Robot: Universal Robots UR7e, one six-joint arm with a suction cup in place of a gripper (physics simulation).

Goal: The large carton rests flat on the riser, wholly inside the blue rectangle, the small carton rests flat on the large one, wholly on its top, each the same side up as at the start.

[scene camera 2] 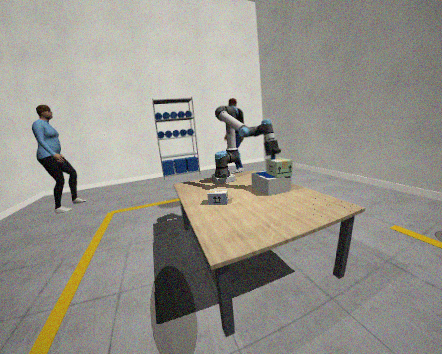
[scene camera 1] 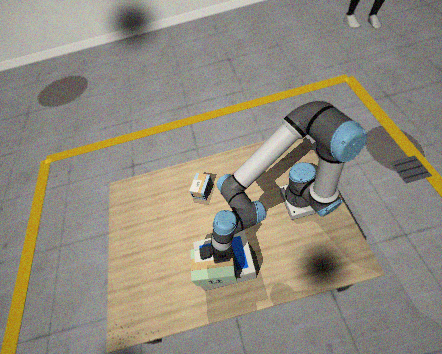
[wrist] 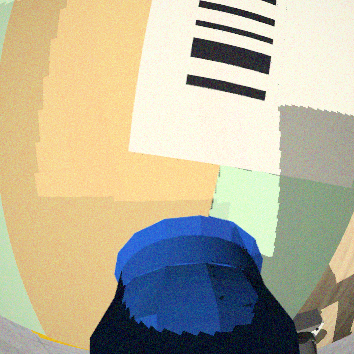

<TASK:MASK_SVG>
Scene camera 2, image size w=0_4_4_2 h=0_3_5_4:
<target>grey riser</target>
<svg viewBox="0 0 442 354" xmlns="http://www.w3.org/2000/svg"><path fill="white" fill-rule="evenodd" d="M251 173L252 187L268 196L291 191L291 176L276 178L267 174L266 171Z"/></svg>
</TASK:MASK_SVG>
